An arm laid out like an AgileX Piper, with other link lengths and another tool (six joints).
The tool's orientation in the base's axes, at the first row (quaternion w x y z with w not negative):
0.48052 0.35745 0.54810 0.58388
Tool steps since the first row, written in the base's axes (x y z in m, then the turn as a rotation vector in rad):
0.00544 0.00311 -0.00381 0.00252 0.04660 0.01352
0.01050 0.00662 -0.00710 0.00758 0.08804 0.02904
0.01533 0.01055 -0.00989 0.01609 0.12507 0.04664
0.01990 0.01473 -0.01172 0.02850 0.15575 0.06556
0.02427 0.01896 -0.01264 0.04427 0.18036 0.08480
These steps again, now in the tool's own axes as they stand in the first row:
0.00184 -0.00447 0.00551 0.04222 0.01579 0.01814
0.00412 -0.00835 0.01086 0.07858 0.03279 0.03743
0.00680 -0.01166 0.01618 0.10954 0.05098 0.05898
0.00969 -0.01397 0.02147 0.13320 0.06941 0.08251
0.01259 -0.01535 0.02672 0.15009 0.08721 0.10746

